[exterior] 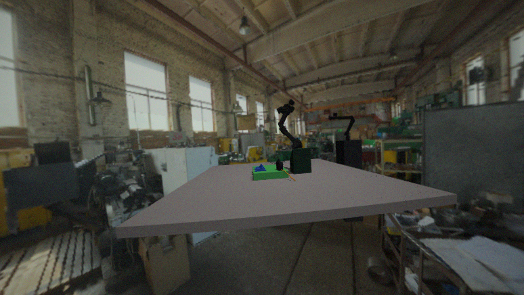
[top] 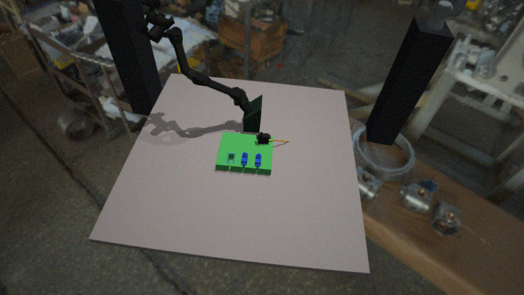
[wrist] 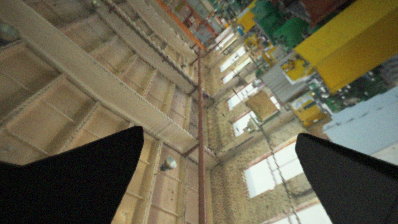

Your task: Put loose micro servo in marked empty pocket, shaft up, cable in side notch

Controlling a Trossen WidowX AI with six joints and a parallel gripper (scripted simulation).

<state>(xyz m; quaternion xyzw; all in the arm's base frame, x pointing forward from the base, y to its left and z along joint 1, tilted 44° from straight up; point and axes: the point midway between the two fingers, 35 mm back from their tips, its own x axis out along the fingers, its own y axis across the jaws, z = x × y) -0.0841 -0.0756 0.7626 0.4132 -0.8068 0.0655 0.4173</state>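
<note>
The deck lies 64 cm to the left of my gripper tip, 62 cm below it and 24 cm ahead of it.
</note>
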